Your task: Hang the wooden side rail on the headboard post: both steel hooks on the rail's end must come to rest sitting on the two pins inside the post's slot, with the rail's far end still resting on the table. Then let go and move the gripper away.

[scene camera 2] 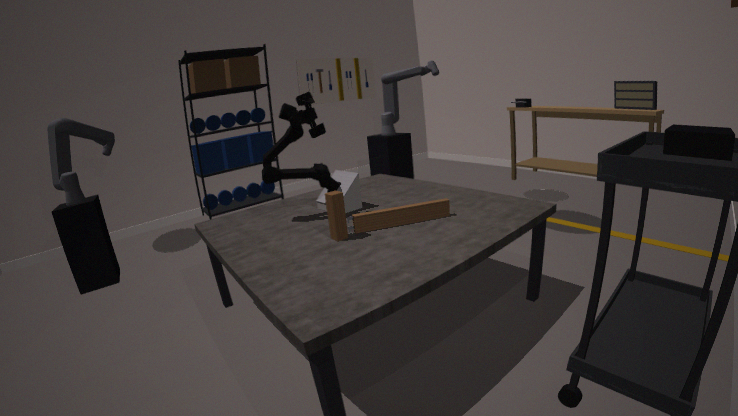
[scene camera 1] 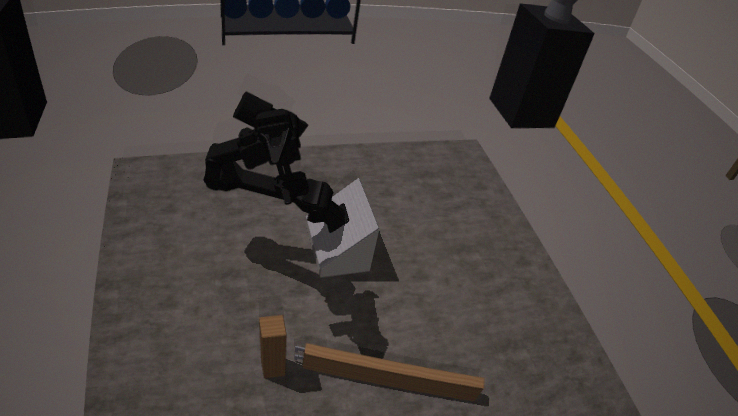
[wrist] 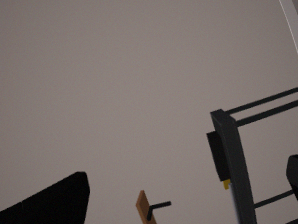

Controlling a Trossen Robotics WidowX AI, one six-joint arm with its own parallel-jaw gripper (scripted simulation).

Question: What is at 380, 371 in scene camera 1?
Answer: A wooden side rail.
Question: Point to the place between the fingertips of my gripper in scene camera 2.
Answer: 317, 113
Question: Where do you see a wooden headboard post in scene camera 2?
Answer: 334, 200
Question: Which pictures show my gripper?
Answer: Scene camera 2, scene camera 1 and the wrist view: all of them.
